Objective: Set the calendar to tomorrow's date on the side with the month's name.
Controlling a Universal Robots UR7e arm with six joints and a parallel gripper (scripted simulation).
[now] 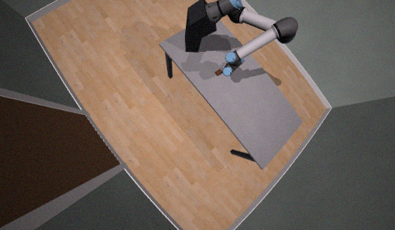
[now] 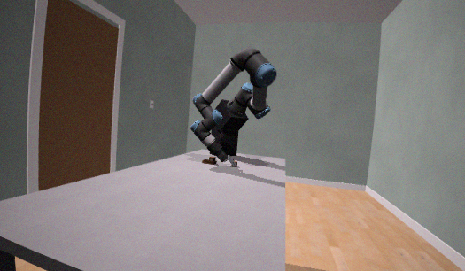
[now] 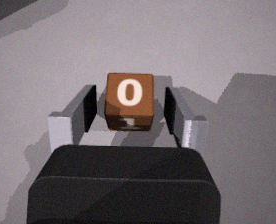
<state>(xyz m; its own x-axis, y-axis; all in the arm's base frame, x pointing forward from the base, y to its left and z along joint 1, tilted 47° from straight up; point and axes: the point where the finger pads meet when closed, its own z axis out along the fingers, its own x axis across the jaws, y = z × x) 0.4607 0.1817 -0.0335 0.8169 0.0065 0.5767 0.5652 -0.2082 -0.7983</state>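
The brown wooden cube is 1 cm to the left of my hand and 1 cm below it. Also, from my hand: calendar tray (15 cm to the right, 2 cm below, 1 cm ahead).
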